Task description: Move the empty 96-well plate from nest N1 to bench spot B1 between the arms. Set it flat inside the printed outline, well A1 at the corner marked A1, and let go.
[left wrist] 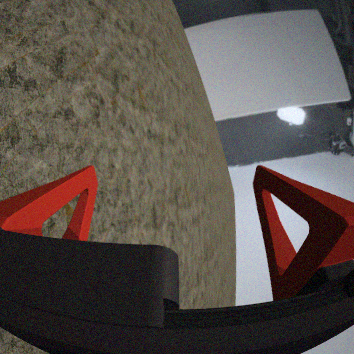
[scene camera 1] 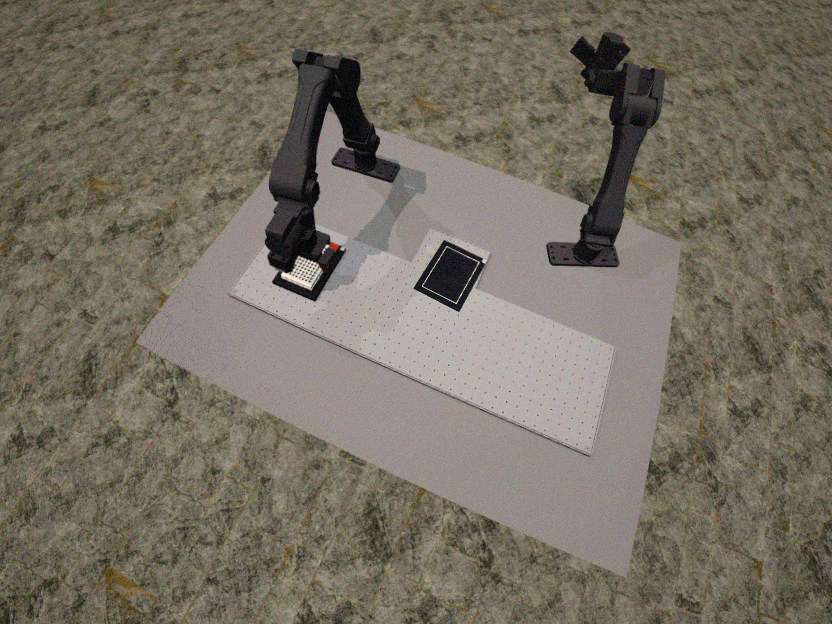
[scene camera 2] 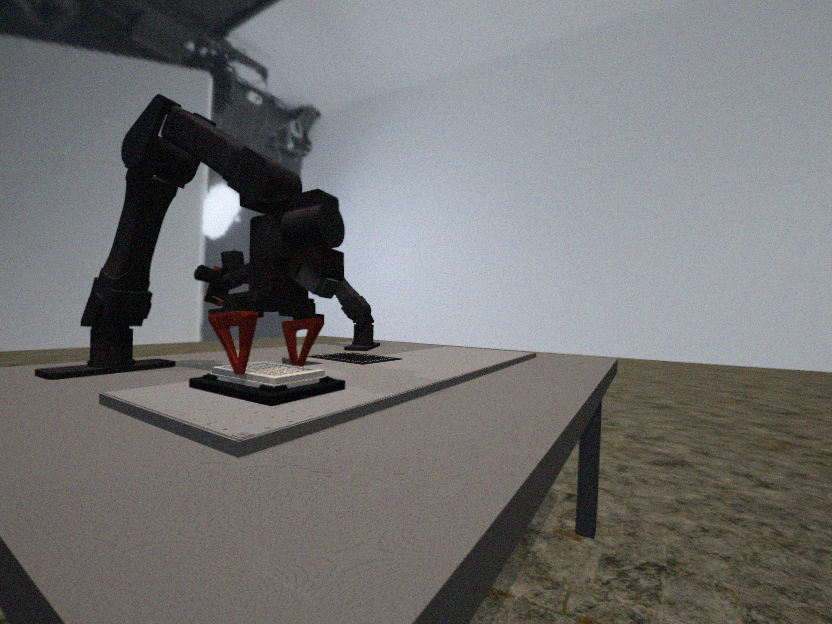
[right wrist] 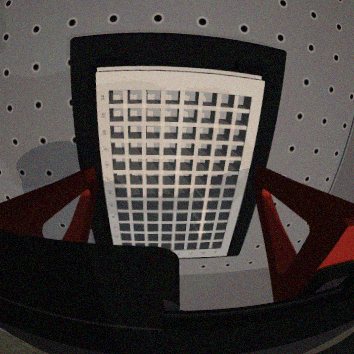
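Pixels of known places: left gripper, between the fingertips: (left wrist: 174,174) (scene camera 2: 208,289); right gripper, between the fingertips: (scene camera 1: 308,263) (scene camera 2: 270,372) (right wrist: 175,174); left arm's base, origin of its link: (scene camera 1: 582,255) (scene camera 2: 363,347); right arm's base, origin of its link: (scene camera 1: 365,165) (scene camera 2: 111,370).
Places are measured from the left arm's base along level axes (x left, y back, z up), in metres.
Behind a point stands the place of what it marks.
Note:
The white 96-well plate (scene camera 1: 301,272) {x -0.743, y -0.093, z 0.039 m} (scene camera 2: 285,370) {x -0.731, y -0.085, z 0.038 m} (right wrist: 172,150) {x -0.735, y -0.079, z 0.033 m} sits flat in the black nest N1 (scene camera 1: 313,293) {x -0.711, y -0.143, z 0.025 m} (scene camera 2: 268,397) {x -0.816, y -0.106, z 0.022 m} (right wrist: 175,50) {x -0.756, y -0.128, z 0.025 m}. My right gripper (scene camera 1: 302,262) {x -0.731, y -0.065, z 0.034 m} (scene camera 2: 268,368) {x -0.731, y -0.065, z 0.034 m} (right wrist: 175,174) {x -0.731, y -0.065, z 0.034 m} is open and points down over the plate. In the right wrist view its red fingertips stand at either long side of the plate, low over the nest; contact cannot be told. Bench spot B1 (scene camera 1: 451,272) {x -0.372, y -0.072, z 0.015 m} (scene camera 2: 356,358) {x -0.392, y -0.086, z 0.015 m} is a black pad with a thin white outline. A small white tag is at its upper right corner in scene camera 1. My left gripper (scene camera 1: 596,48) {x 0.157, y 0.656, z 0.183 m} (left wrist: 174,174) {x 0.157, y 0.656, z 0.183 m} is open and empty, raised high.
The perforated light board (scene camera 1: 510,362) {x -0.245, y -0.309, z 0.013 m} (scene camera 2: 168,403) {x -0.835, y 0.000, z 0.013 m} carries the nest and the pad and lies on the grey table (scene camera 1: 403,429) {x -0.493, y -0.456, z 0.000 m} (scene camera 2: 376,510) {x -0.986, y -0.264, z 0.000 m}. The left arm's base plate (scene camera 1: 561,253) {x -0.065, y -0.002, z 0.010 m} is at the right in scene camera 1, the right arm's base plate (scene camera 1: 346,159) {x -0.667, y 0.318, z 0.010 m} at the upper left.

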